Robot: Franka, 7 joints.
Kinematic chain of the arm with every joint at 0, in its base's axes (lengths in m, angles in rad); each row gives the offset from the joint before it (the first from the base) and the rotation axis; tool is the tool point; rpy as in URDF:
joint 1: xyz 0 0 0.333 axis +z
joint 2: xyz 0 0 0 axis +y
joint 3: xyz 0 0 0.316 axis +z
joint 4: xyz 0.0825 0 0 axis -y
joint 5: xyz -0.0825 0 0.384 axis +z
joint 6: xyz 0 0 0 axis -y
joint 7: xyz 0.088 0 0 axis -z
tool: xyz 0 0 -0.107 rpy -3.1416 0 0
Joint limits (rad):
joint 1: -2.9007..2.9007
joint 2: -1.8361..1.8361
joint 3: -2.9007..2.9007
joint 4: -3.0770..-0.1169
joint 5: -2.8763..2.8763
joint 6: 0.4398..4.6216
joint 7: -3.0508..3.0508
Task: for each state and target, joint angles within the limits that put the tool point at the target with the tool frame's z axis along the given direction. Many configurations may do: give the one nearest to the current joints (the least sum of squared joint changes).
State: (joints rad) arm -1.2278 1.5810 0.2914 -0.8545 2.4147 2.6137 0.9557
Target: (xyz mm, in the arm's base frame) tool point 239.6 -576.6 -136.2 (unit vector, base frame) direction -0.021 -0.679 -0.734
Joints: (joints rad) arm -0.7526 1.8361 -0.4754 -0.7493 2.1857 3.3677 0.9557
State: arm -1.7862 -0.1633 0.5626 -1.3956 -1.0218 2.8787 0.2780
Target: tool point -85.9 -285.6 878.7 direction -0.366 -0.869 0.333
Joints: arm -2.0767 -0.6850 -0.0600 -1.9805 -1.1916 3.3113 0.2780
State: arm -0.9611 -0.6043 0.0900 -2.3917 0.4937 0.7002 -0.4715
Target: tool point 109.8 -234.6 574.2 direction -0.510 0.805 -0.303
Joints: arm -1.1676 -0.4364 0.0862 -2.1292 -0.1610 0.4398 -0.4715
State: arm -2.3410 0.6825 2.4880 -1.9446 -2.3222 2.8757 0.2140
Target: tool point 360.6 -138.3 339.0 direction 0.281 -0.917 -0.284
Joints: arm -2.7042 0.4595 2.4772 -2.7700 -1.8871 1.9008 0.2140
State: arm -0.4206 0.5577 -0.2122 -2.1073 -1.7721 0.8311 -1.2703
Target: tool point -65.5 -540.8 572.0 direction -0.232 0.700 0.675
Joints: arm -0.9034 0.4960 -0.7662 -1.7031 -1.8829 0.5103 -1.2703
